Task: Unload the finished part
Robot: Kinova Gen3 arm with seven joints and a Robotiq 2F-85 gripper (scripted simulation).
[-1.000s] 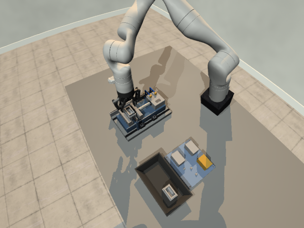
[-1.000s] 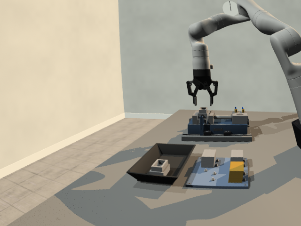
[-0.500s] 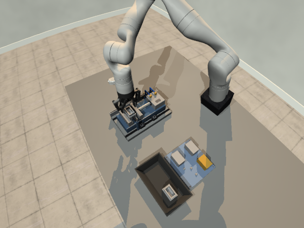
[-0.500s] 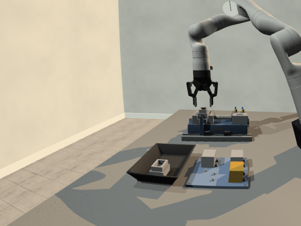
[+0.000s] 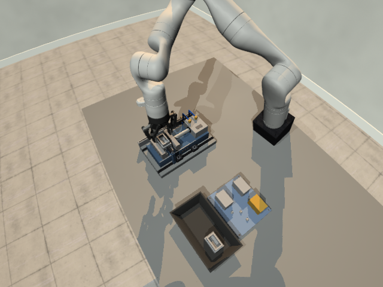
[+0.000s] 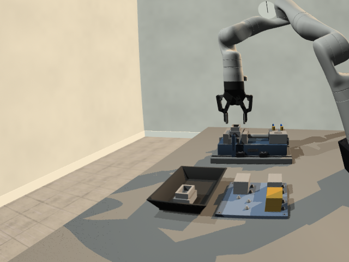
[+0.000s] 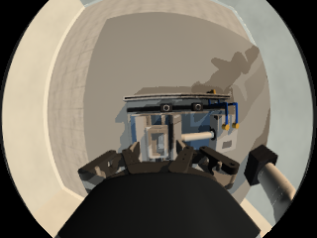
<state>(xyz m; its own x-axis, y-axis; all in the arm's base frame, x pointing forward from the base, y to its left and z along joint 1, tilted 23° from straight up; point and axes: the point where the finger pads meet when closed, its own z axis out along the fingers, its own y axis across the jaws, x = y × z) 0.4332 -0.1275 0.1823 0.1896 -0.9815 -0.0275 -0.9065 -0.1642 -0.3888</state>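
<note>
The blue vise is 70 mm behind my hand, 10 mm to the right of it and 100 mm below it. Also, from my hand: light blue fixture plate 170 mm behind, 340 mm to the left, 130 mm below; orange block 230 mm behind, 370 mm to the left, 110 mm below.
</note>
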